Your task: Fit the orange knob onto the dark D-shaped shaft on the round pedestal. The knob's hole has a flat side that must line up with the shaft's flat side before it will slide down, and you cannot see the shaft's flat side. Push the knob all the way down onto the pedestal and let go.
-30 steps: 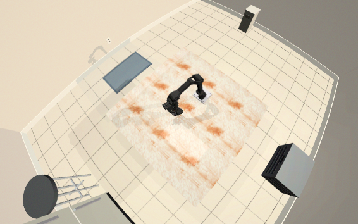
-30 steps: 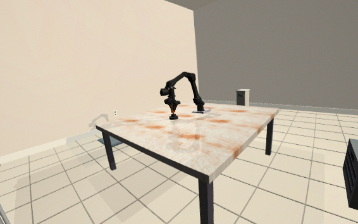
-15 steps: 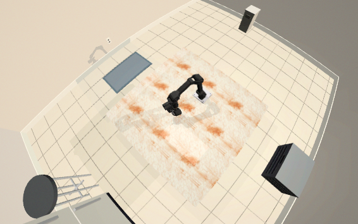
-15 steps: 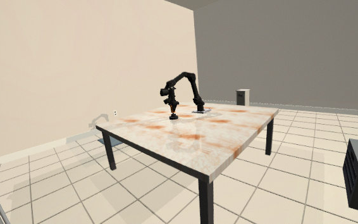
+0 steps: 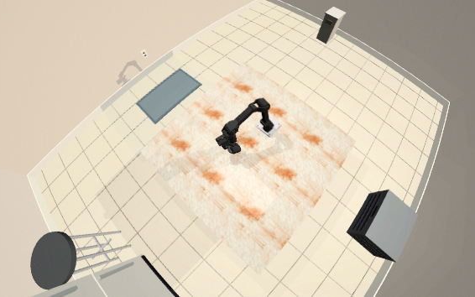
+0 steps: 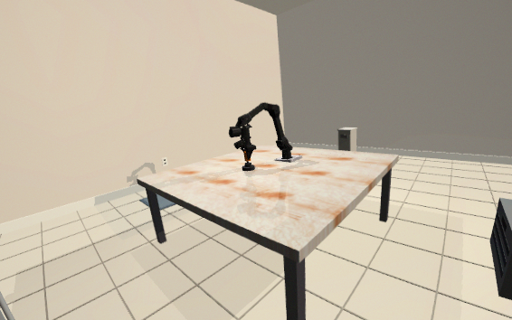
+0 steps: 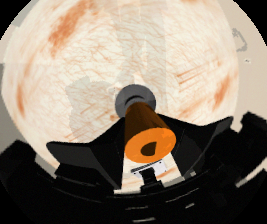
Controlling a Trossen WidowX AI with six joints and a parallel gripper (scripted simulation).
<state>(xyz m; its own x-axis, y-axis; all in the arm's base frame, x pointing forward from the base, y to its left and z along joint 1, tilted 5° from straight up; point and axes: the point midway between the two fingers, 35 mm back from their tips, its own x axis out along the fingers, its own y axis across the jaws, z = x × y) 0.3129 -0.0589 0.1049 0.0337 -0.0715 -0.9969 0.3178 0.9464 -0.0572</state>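
Right now my gripper tip is 2 cm below the orange knob. Also, from my gripper tip: dark round pedestal: 4 cm below.
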